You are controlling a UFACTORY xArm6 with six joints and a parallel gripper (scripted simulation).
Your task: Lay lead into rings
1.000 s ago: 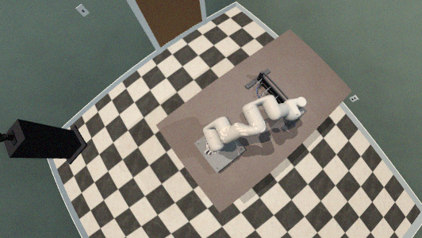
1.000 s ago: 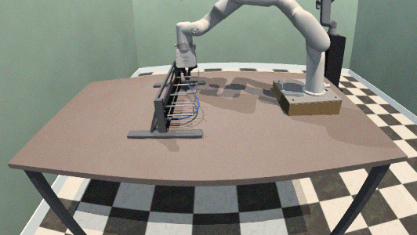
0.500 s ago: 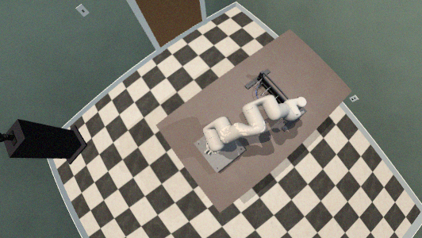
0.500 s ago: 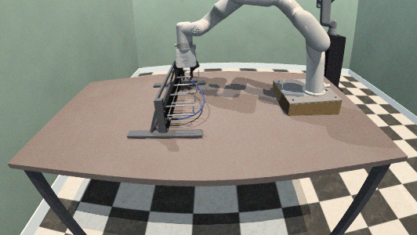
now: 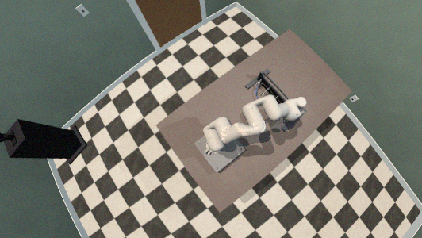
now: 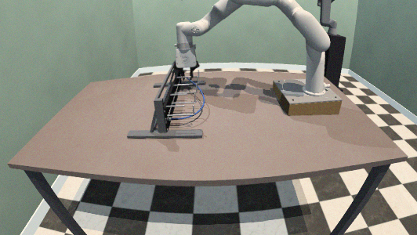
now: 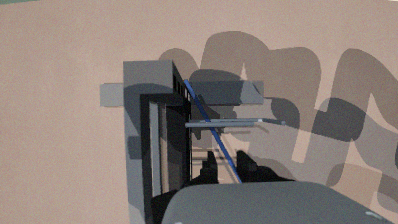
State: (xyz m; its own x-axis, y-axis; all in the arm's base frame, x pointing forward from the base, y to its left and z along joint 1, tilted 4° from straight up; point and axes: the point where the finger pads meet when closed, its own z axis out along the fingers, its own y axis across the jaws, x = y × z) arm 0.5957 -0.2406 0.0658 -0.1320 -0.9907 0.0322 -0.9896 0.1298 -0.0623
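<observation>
My hand is 8 cm short of the rack, 14 cm to the right of it and 2 cm above it.
</observation>
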